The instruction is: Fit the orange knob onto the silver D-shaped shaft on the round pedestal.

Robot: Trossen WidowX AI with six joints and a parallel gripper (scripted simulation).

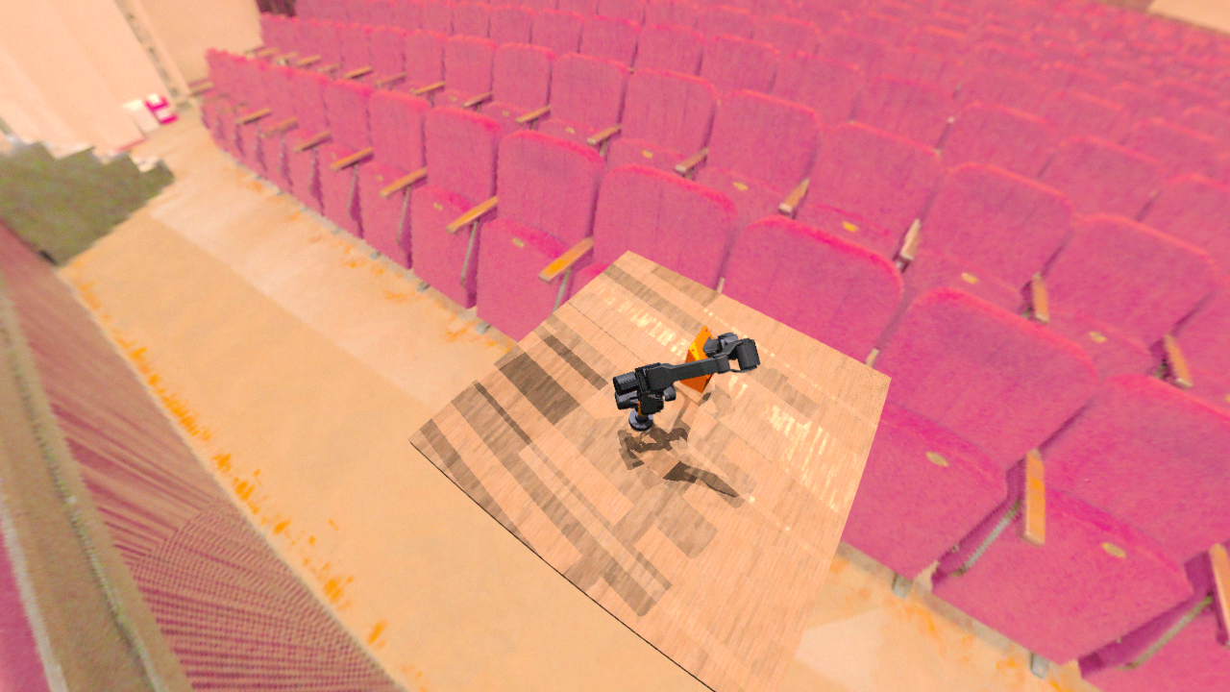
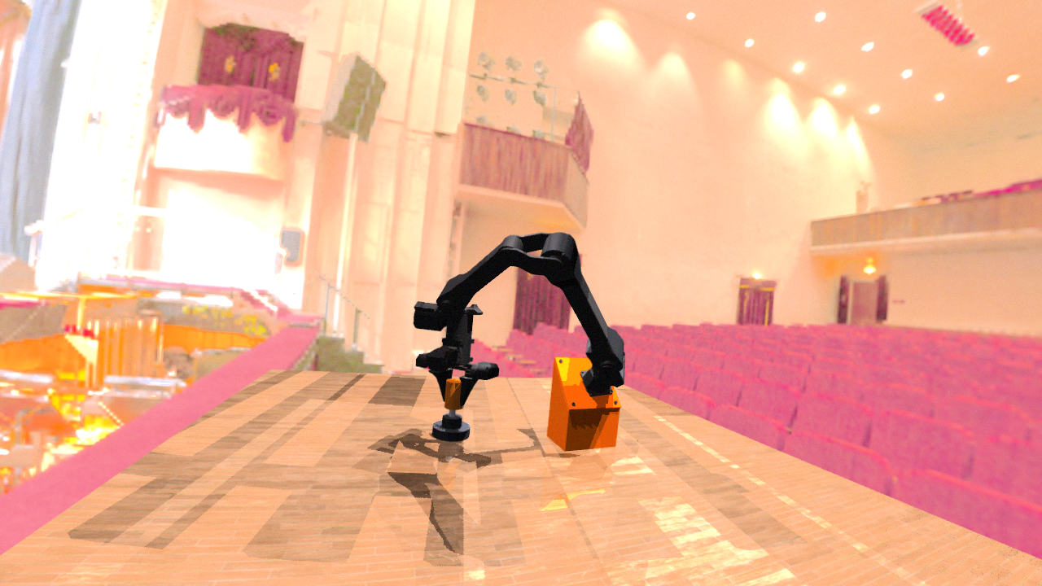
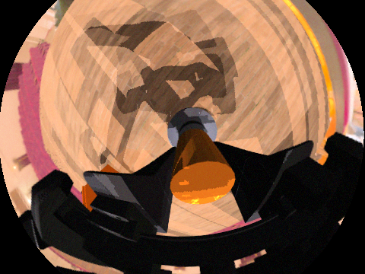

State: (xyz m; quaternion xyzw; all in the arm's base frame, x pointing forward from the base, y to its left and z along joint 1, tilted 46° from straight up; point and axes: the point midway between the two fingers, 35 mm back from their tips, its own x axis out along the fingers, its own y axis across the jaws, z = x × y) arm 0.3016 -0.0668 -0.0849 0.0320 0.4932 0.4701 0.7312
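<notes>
Now: gripper tip 3 cm below the orange knob. The rest, counted from my gripper tip: round pedestal 4 cm below.
</notes>
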